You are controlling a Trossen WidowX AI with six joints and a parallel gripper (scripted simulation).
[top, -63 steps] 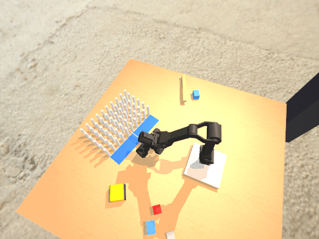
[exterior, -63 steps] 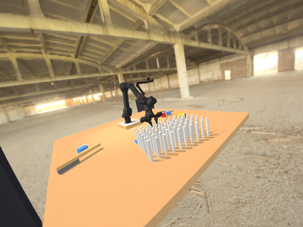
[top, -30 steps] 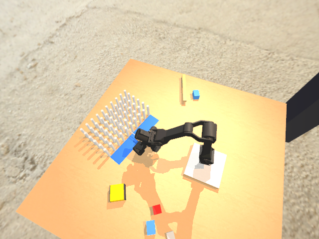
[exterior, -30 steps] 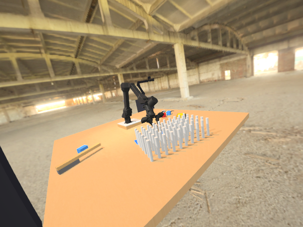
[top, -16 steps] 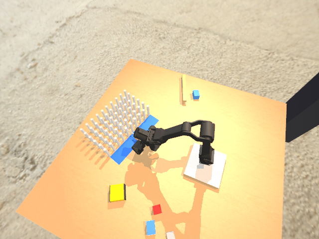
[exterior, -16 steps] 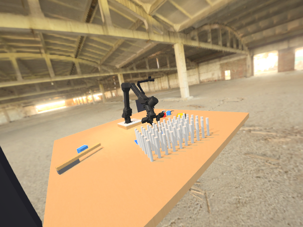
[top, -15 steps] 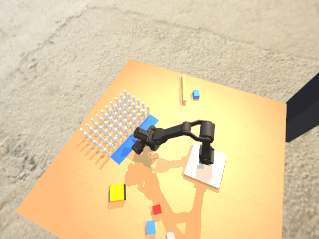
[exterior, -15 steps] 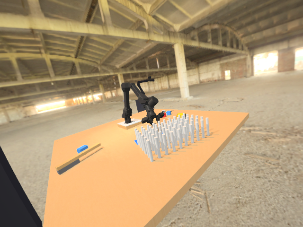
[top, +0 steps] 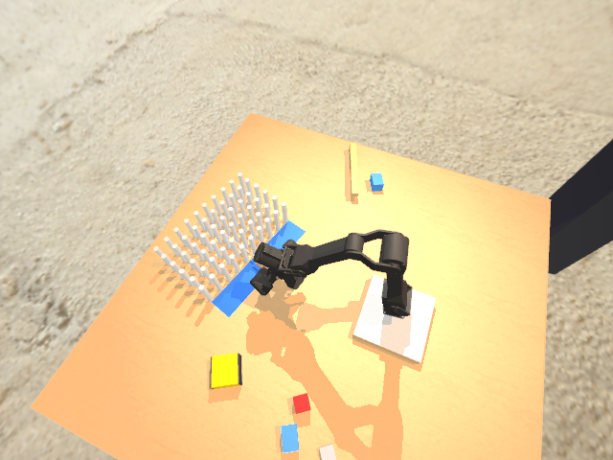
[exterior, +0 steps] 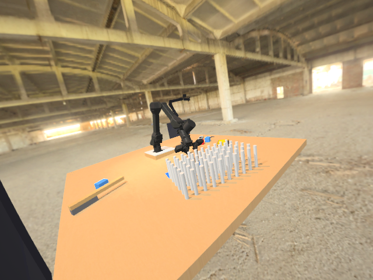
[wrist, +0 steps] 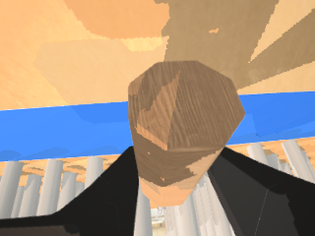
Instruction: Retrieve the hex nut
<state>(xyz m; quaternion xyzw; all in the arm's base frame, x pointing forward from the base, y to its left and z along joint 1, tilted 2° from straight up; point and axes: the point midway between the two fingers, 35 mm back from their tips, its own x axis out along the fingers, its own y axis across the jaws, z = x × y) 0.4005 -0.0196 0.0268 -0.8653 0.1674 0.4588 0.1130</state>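
Right now the blue taped strip is 30 mm below my gripper tip, 30 mm ahead of it and 20 mm to the right of it. Round my gripper tip: hook tool: 90 mm ahead, 40 mm to the right; then red block: 350 mm to the left, 210 mm behind, 10 mm below; then hex nut: 190 mm ahead, 80 mm to the right, 30 mm below.
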